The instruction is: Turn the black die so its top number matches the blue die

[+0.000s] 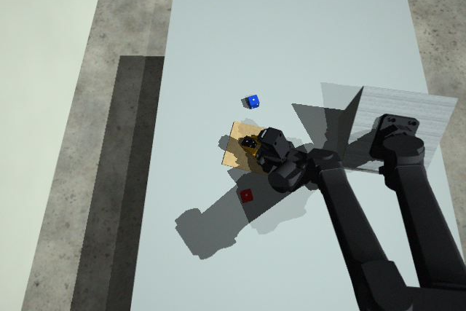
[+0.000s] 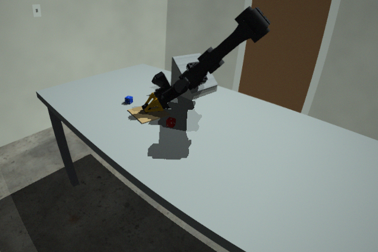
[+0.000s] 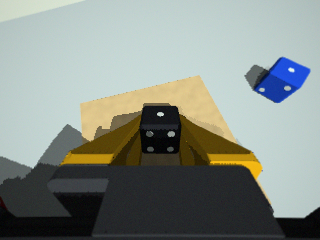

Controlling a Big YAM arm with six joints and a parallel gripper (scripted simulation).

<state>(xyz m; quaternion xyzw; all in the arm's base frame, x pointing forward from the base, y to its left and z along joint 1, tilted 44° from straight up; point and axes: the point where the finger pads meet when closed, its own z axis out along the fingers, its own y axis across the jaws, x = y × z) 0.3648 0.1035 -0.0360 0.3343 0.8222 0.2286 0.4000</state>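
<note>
Now: hand right at the black die. From my hand the other things lie so: red die 2 cm behind, 15 cm to the left, 1 cm below; blue die 1 cm ahead, 14 cm to the right, 1 cm below; tan mat 1 cm behind, 2 cm below.
</note>
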